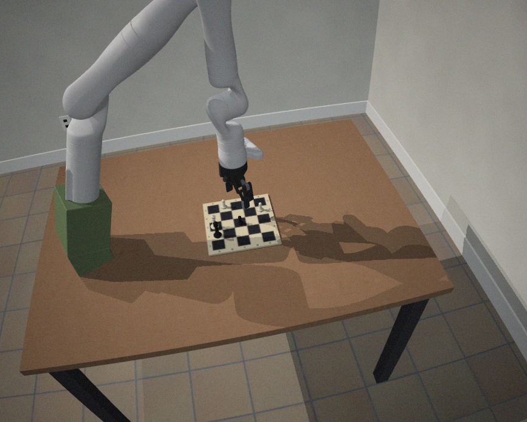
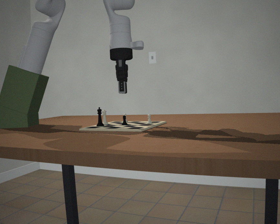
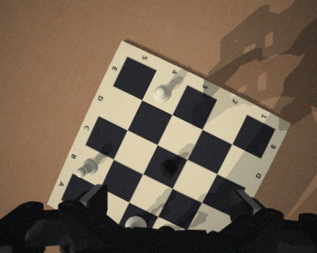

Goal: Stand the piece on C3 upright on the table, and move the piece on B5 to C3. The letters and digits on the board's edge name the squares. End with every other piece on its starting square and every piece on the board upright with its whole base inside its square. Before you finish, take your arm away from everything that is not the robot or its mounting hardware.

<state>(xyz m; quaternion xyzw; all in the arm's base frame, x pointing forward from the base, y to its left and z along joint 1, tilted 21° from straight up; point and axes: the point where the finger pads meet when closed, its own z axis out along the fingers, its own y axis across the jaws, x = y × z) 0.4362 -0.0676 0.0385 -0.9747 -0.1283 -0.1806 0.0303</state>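
My hand is 10 cm above the black pawn. Round my hand: tall white piece (9 cm below, 8 cm behind, 1 cm to the left); then chessboard (11 cm below); then black king (8 cm below, 8 cm behind, 2 cm to the right).
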